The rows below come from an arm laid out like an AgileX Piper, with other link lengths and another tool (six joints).
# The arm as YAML. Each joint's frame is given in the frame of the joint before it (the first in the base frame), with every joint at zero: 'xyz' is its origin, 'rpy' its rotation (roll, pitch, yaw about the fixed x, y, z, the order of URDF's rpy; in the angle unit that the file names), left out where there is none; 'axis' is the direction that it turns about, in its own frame. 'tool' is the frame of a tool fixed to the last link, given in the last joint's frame.
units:
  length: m
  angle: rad
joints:
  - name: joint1
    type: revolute
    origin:
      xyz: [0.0, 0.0, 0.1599]
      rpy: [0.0, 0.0, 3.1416]
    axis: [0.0, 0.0, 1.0]
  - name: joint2
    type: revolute
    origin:
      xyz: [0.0, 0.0, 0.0]
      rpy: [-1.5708, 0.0, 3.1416]
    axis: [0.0, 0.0, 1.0]
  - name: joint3
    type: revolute
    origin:
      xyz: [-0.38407, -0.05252, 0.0]
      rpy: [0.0, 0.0, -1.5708]
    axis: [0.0, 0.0, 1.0]
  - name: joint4
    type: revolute
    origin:
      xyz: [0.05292, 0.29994, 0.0]
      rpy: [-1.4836, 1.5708, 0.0]
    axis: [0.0, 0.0, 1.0]
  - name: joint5
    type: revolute
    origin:
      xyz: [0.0, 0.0, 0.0]
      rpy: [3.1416, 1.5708, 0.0]
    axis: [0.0, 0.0, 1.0]
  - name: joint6
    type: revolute
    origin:
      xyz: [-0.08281, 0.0, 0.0]
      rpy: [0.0, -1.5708, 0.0]
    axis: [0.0, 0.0, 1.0]
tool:
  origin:
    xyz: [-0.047, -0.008, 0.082]
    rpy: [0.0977, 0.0, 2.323]
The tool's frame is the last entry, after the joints.
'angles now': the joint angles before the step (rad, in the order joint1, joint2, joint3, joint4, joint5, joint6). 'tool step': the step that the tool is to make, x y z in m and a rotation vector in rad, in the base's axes. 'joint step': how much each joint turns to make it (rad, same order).
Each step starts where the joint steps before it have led.
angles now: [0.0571 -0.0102 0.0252 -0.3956 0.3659 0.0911]
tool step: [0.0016 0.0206 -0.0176 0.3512 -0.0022 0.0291]
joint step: [0.0002 0.0001 0.0001 0.3477 -0.0226 0.0042]
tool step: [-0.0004 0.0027 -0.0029 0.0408 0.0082 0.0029]
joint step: [0.0001 -0.0006 -0.0001 0.0412 0.0065 0.0001]
